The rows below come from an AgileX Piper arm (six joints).
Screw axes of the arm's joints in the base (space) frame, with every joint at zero. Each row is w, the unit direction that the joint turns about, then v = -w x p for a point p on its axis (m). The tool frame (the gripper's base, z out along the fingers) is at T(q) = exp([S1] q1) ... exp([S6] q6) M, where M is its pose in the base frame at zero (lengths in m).
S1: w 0 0 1 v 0 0 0
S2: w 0 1 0 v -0.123 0 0
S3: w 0 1 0 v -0.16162 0 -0.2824
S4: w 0.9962 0 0.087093 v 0 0.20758 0
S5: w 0 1 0 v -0.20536 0 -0.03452
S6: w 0.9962 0 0.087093 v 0 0.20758 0
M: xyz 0.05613 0 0.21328 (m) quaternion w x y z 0.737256 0 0.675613 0
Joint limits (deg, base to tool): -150..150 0..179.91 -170..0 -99.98..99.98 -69.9..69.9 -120..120
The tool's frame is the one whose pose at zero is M.
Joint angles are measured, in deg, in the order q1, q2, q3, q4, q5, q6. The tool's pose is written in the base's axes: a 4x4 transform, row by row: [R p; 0 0 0 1], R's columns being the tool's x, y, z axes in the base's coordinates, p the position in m. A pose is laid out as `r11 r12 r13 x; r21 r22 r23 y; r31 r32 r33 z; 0 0 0 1`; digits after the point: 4 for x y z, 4 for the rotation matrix.
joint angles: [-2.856 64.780 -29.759 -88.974 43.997 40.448]
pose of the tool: -0.8129 0.0375 0.5812 0.1954; -0.4959 0.4790 -0.7244 -0.0730; -0.3056 -0.8770 -0.3707 0.2548; 0 0 0 1
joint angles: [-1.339 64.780 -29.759 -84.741 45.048 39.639]
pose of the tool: -0.8257 0.0400 0.5626 0.1939; -0.4641 0.5186 -0.7181 -0.0687; -0.3205 -0.8541 -0.4097 0.2512; 0 0 0 1
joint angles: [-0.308 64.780 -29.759 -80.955 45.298 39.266]
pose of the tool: -0.8344 0.0450 0.5493 0.1927; -0.4338 0.5612 -0.7049 -0.0649; -0.3400 -0.8265 -0.4487 0.2477; 0 0 0 1
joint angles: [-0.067 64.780 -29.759 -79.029 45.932 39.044]
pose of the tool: -0.8445 0.0527 0.5329 0.1912; -0.4094 0.5779 -0.7060 -0.0644; -0.3452 -0.8144 -0.4664 0.2461; 0 0 0 1
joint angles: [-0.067 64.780 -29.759 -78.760 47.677 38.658]
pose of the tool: -0.8582 0.0583 0.5100 0.1891; -0.3929 0.5647 -0.7258 -0.0662; -0.3303 -0.8233 -0.4617 0.2465; 0 0 0 1
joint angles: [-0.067 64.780 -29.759 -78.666 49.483 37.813]
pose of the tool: -0.8717 0.0557 0.4869 0.1870; -0.3817 0.5457 -0.7460 -0.0680; -0.3073 -0.8361 -0.4544 0.2472; 0 0 0 1
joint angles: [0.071 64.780 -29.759 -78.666 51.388 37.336]
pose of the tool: -0.8838 0.0568 0.4644 0.1850; -0.3684 0.5274 -0.7656 -0.0695; -0.2884 -0.8477 -0.4452 0.2480; 0 0 0 1
